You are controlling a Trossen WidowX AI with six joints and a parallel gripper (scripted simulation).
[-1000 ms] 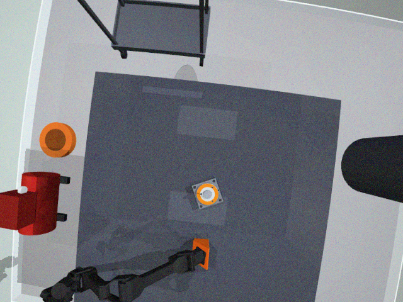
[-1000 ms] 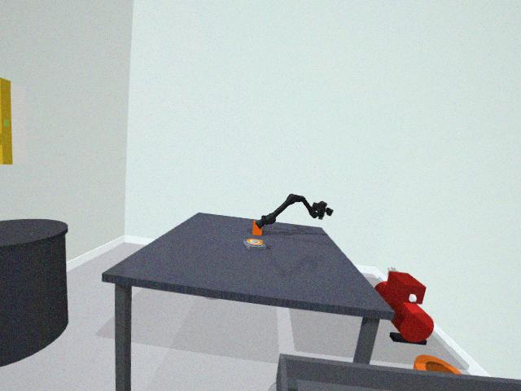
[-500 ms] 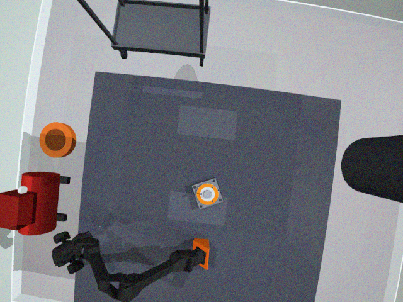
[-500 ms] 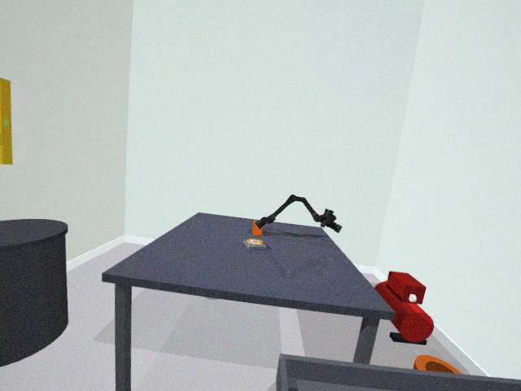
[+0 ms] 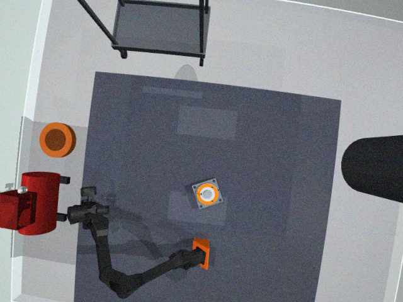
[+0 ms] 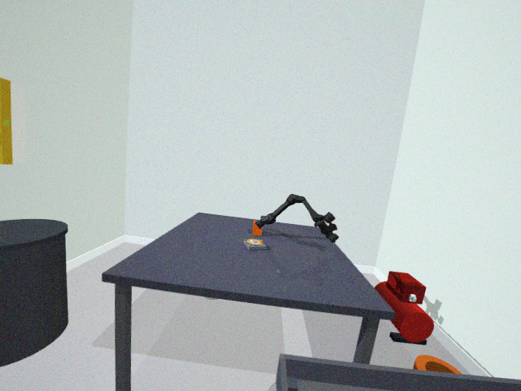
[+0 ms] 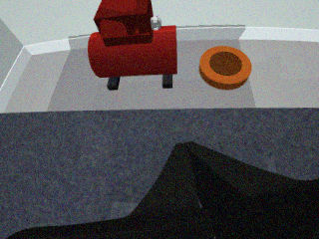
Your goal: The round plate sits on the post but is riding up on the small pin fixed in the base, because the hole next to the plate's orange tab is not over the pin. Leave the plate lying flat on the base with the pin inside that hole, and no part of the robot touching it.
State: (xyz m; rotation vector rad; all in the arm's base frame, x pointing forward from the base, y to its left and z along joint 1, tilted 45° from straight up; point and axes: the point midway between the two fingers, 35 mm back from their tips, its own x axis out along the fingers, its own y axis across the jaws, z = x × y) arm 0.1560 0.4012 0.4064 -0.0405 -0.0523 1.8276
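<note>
Right now my gripper tip is 56 cm to the left of the round plate, 14 cm short of it and 3 cm above it. From my gripper tip the other things lie so: square grey base: 58 cm to the right, 14 cm ahead, 4 cm below.
</note>
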